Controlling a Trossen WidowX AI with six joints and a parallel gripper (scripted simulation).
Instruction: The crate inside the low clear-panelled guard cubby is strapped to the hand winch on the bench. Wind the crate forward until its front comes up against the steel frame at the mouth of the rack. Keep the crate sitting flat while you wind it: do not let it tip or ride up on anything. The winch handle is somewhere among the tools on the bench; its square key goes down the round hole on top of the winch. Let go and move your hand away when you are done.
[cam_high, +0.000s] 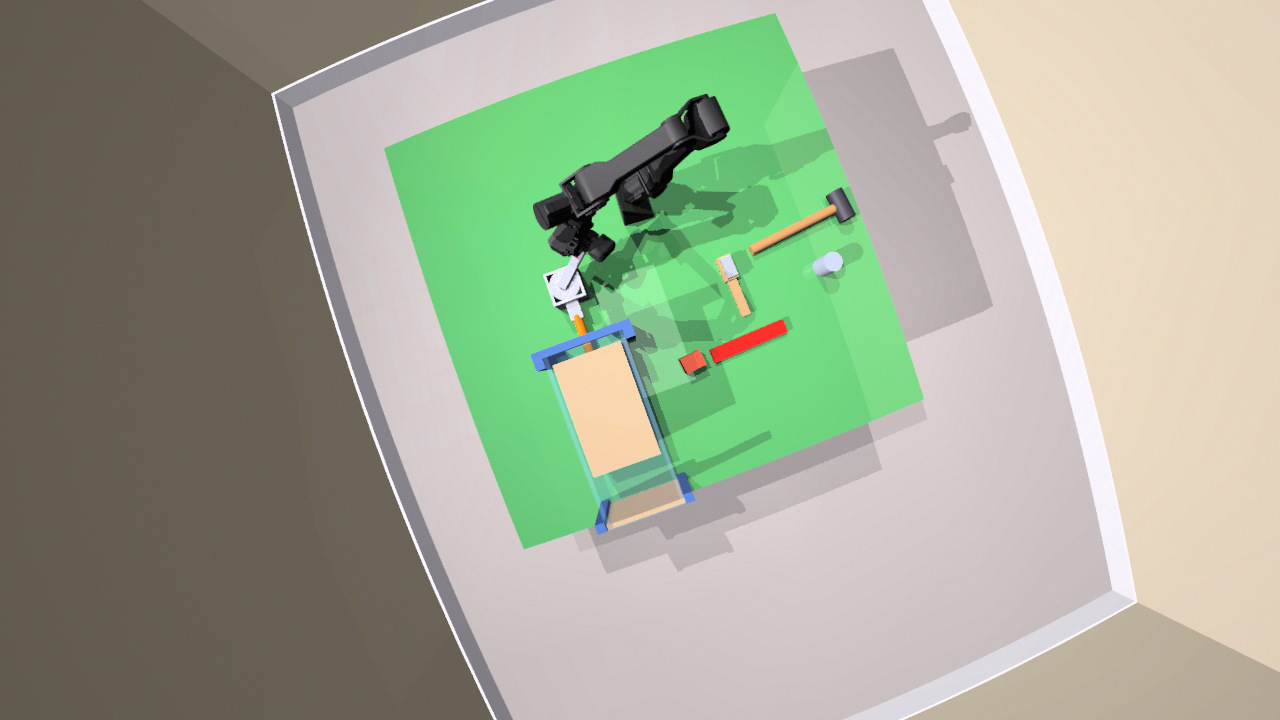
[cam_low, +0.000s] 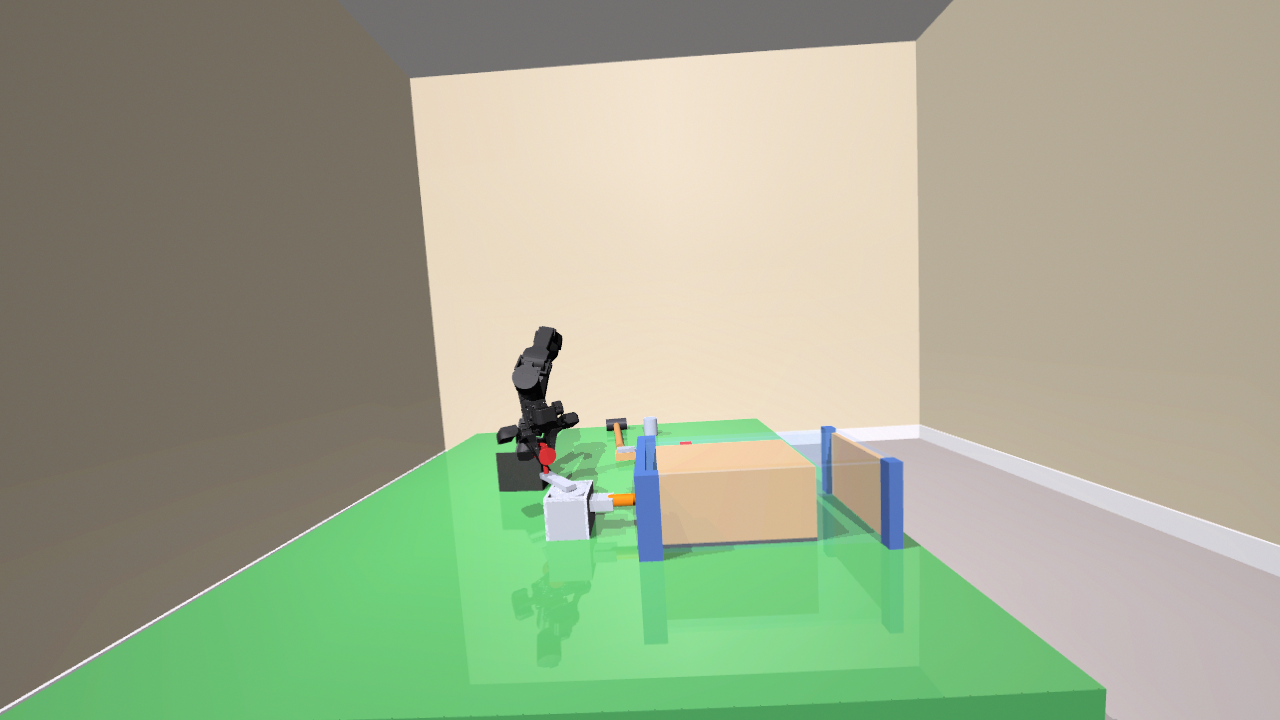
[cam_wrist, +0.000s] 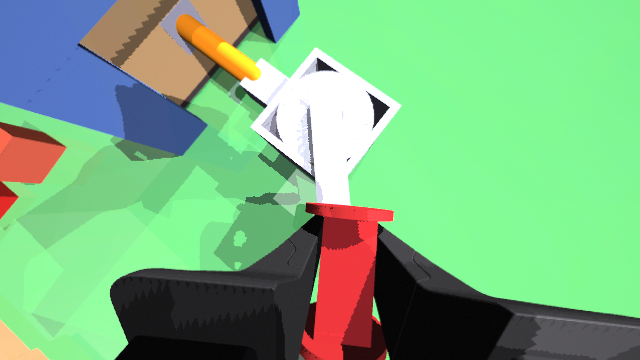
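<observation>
Now: the winch handle 20 mm ahead of my gripper tip, 10 mm to the right of it and 30 mm below it. Also, from my gripper tip: blue steel frame 230 mm ahead, 20 mm to the right, 20 mm below; winch 50 mm ahead, 60 mm to the right, 100 mm below; red knob 10 mm behind, 10 mm to the left.
</observation>
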